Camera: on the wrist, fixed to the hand. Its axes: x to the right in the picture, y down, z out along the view.
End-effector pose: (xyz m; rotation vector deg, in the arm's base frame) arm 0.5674 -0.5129 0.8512 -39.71 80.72 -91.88
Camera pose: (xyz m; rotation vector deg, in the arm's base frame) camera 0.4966 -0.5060 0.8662 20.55 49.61 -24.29
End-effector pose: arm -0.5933 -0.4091 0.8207 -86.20 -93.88 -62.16
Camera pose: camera -0.6319 -0.4517 0.8652 -114.85 -21.66 16.97
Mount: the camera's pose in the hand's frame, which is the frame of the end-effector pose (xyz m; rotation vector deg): 0.0252 -0.0317 -0.0604 21.07 -18.67 87.58
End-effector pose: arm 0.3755 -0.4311 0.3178 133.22 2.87 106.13
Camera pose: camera 0.3251 -0.3899 0.3503 -91.38 60.05 -51.76
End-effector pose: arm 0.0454 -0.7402 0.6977 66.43 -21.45 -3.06
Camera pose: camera 0.0928 -0.7055 0.6548 54.62 -86.83 69.24
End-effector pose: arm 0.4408 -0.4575 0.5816 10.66 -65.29 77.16
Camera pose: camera 0.4944 -0.4085 0.5855 16.49 69.24 -159.05
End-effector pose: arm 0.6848 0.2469 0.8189 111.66 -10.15 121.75
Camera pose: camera 0.6333 0.2955 0.8355 -75.27 54.51 -69.12
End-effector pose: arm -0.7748 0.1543 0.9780 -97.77 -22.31 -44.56
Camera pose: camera -0.7940 0.1024 1.0252 -72.58 30.96 37.59
